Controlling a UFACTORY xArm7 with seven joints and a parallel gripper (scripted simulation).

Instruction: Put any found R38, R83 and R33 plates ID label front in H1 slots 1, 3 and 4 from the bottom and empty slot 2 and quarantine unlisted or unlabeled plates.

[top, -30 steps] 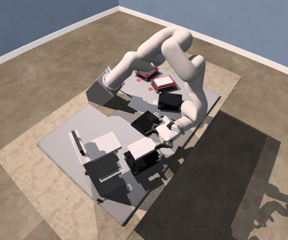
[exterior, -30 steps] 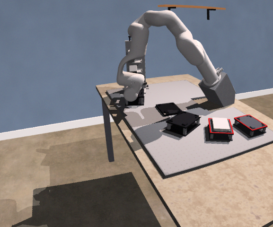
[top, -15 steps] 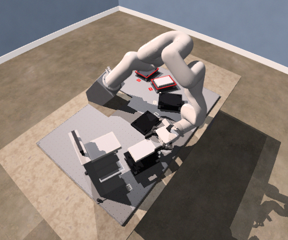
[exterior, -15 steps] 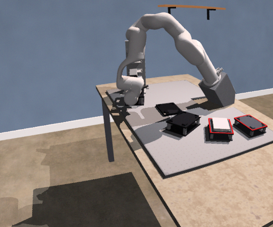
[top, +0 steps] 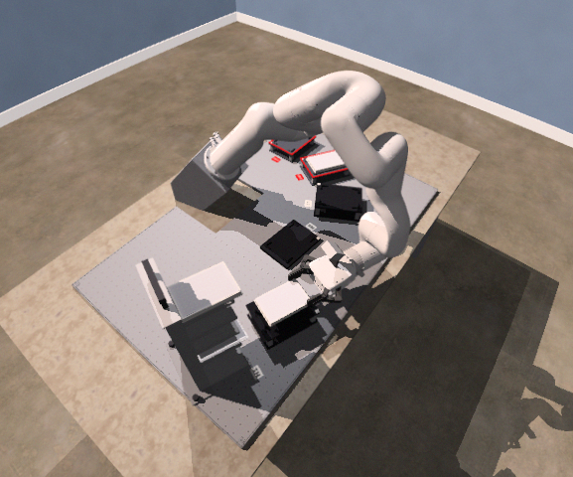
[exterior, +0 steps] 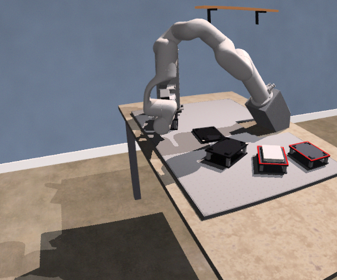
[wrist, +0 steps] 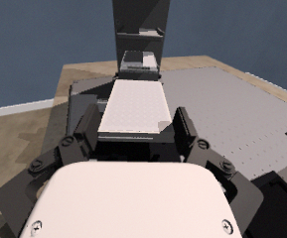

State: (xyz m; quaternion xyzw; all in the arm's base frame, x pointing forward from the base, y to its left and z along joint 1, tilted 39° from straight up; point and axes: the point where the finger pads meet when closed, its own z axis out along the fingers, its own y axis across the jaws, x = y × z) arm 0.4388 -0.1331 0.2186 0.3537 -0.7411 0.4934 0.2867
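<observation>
Right now my hand is 5 cm to the right of the RG deck label and 12 cm above it. The rest, counted from my hand: plate hotel H1: 3 cm behind, 32 cm to the right, 7 cm above; pale plate: 2 cm behind, 24 cm to the right, 2 cm below; H1 deck label: 8 cm ahead, 20 cm to the right, 12 cm below.
</observation>
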